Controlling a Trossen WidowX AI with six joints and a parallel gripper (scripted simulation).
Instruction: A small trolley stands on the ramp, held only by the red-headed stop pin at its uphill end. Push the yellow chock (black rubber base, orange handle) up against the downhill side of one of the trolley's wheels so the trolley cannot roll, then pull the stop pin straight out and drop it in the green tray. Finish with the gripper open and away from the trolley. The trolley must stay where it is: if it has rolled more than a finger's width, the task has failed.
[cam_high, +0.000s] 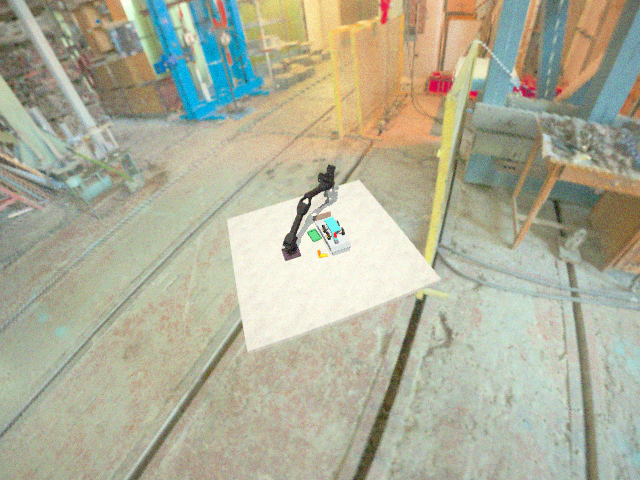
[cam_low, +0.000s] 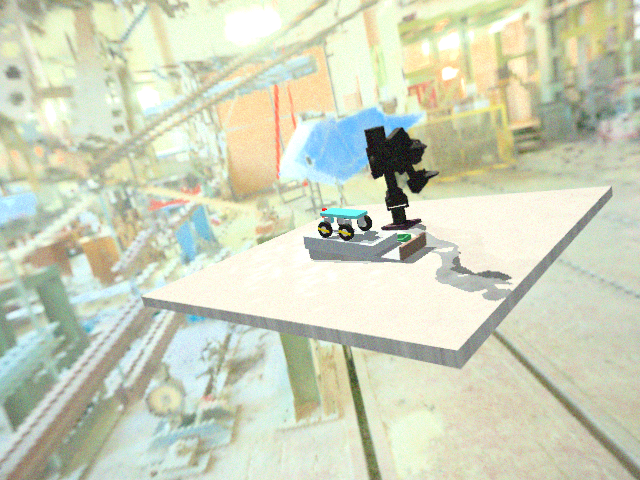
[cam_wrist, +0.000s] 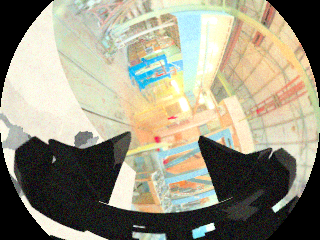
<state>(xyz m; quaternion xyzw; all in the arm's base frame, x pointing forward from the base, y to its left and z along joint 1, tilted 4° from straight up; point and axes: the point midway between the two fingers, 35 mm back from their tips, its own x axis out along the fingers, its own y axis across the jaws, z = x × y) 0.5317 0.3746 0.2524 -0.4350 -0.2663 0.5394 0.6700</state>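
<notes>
My gripper tip is 55 cm to the left of the red-headed stop pin, 22 cm past it and 18 cm above it. Also, from my gripper tip: trolley 44 cm to the right, 20 cm below, 19 cm behind; then brown block 28 cm below, 18 cm to the right, 16 cm behind; then grey ramp 44 cm to the right, 26 cm below, 19 cm behind.
</notes>
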